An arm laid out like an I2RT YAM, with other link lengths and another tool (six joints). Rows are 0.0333 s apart.
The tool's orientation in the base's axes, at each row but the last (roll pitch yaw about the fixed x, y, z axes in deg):
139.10, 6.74, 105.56
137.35, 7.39, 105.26
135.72, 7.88, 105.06
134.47, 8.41, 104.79
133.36, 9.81, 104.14
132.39, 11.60, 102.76
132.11, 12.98, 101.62
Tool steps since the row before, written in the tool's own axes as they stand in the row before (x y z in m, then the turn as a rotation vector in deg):
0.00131, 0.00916, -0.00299, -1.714, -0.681, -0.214
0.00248, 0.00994, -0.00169, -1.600, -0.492, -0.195
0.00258, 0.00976, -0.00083, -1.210, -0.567, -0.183
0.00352, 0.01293, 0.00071, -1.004, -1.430, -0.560
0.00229, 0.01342, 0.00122, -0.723, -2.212, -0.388
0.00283, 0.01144, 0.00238, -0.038, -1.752, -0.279
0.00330, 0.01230, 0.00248, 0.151, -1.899, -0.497
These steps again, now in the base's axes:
0.00418, 0.00352, 0.00805, -0.165, -1.848, -0.081
0.00503, 0.00499, 0.00759, -0.053, -1.684, 0.017
0.00526, 0.00511, 0.00698, -0.195, -1.331, -0.096
0.00803, 0.00704, 0.00812, -1.078, -1.407, -0.475
0.00887, 0.00613, 0.00840, -1.516, -1.352, -1.199
0.00832, 0.00614, 0.00614, -1.296, -0.560, -1.076
0.00890, 0.00682, 0.00653, -1.589, -0.423, -1.082

